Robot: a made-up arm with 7 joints.
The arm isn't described. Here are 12 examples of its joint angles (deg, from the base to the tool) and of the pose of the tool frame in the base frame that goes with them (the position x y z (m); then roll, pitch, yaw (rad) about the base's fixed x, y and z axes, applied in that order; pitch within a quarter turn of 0, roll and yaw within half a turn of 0).
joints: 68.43 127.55 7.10 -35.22 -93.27 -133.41 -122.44
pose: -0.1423 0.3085 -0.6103 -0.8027 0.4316 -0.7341
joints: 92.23 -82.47 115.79 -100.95 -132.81 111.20 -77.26
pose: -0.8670 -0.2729 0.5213 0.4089 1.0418 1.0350
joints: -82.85 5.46 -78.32 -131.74 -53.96 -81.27 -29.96
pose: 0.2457 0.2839 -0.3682 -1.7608 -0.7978 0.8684
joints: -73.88 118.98 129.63 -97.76 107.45 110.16 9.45
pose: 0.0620 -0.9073 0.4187 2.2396 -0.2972 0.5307
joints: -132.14 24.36 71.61 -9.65 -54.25 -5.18 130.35
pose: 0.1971 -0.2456 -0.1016 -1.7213 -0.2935 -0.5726
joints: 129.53 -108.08 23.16 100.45 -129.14 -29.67 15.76
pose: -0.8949 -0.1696 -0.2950 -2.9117 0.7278 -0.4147
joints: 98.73 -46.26 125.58 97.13 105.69 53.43 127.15
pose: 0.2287 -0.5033 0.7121 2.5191 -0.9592 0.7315
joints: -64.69 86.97 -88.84 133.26 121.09 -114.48 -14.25
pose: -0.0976 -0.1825 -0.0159 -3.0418 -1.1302 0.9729
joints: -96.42 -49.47 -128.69 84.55 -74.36 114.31 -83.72
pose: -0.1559 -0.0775 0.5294 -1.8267 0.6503 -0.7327
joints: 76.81 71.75 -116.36 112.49 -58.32 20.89 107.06
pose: 0.6648 0.0974 0.3220 -2.4570 -0.2669 0.8560
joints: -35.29 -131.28 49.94 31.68 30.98 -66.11 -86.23
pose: 0.6852 -0.1860 -0.2479 -0.4078 0.8013 2.5827
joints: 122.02 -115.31 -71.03 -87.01 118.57 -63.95 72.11
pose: -0.1560 0.3674 0.4505 1.6566 -0.8142 2.1771
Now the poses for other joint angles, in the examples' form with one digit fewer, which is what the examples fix.
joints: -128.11 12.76 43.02 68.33 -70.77 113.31 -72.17
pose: -0.074 -0.318 0.015 1.561 -0.388 1.982
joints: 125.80 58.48 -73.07 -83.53 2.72 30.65 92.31
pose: 0.047 0.085 0.533 0.659 -0.375 1.614
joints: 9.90 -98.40 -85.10 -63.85 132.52 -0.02 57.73
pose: 0.690 0.136 0.339 2.076 -1.045 1.069
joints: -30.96 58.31 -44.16 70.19 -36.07 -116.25 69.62
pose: -0.304 0.473 0.515 -0.014 -0.953 -0.235
